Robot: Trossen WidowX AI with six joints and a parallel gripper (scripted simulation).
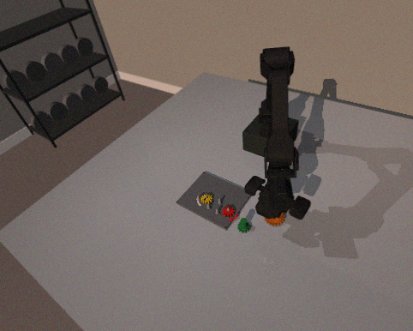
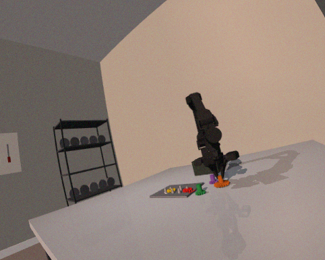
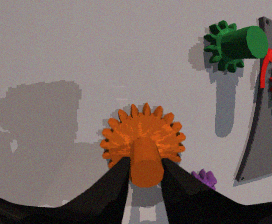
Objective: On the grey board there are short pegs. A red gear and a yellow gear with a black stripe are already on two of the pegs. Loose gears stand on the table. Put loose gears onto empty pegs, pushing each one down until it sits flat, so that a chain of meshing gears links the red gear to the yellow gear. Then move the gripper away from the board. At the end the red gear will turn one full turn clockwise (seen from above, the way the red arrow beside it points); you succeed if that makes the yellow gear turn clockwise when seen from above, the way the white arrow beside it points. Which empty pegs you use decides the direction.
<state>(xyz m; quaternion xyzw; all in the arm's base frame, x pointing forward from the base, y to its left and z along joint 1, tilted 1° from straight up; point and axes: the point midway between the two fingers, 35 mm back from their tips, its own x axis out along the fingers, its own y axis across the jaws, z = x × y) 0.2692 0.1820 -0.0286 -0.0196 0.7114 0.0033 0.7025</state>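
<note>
Now: the grey board 210 mm to the right of my gripper tip, 50 mm ahead of it and 20 mm below it. Round my gripper tip: green gear (80 mm ahead, 60 mm to the right, 20 mm below); purple gear (60 mm to the right, 50 mm behind, 20 mm below); orange gear (10 mm below).
</note>
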